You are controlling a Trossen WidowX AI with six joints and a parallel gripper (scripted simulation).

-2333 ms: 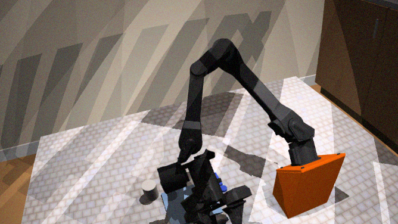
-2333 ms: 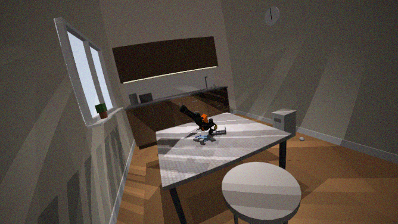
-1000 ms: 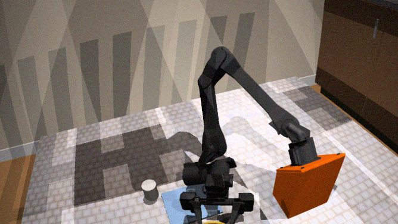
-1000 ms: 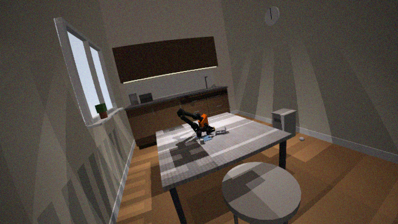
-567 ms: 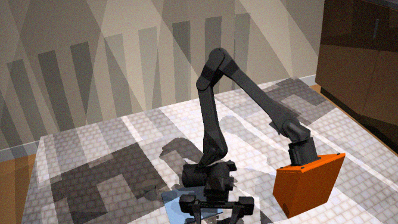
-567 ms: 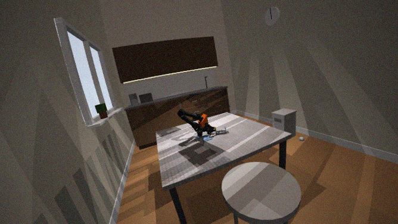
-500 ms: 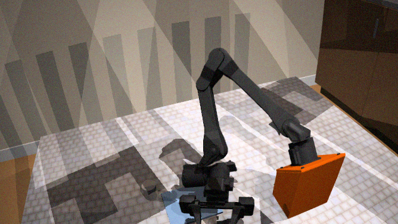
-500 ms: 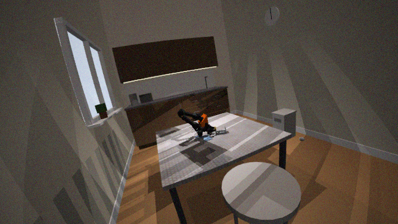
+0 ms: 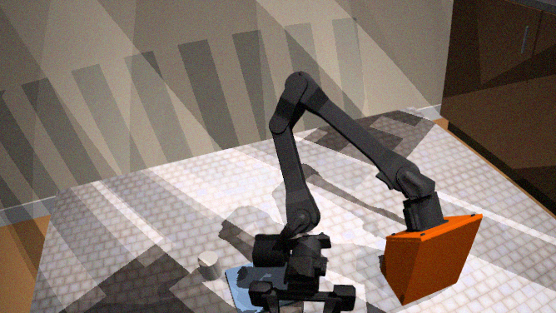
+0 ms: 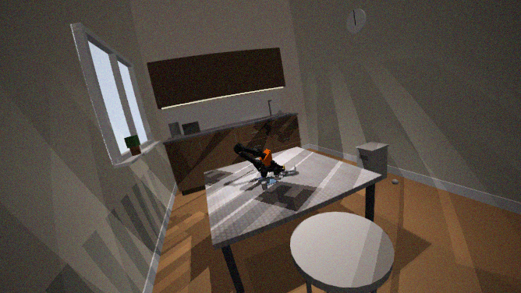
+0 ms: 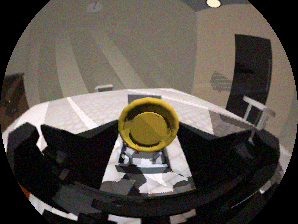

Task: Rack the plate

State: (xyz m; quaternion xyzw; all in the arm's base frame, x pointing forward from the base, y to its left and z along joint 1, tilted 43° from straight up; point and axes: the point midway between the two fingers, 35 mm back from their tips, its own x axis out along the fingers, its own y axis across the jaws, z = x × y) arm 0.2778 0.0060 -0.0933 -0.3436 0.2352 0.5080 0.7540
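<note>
The dish rack is 4 cm below my gripper tip, 3 cm to the left of it and 1 cm ahead of it. The rest, counted from my gripper tip: blue spoon: 23 cm to the right, 9 cm behind, 6 cm below; yellow plate: 1 cm to the right; light blue mat: 18 cm to the right, 6 cm below, 2 cm ahead.
</note>
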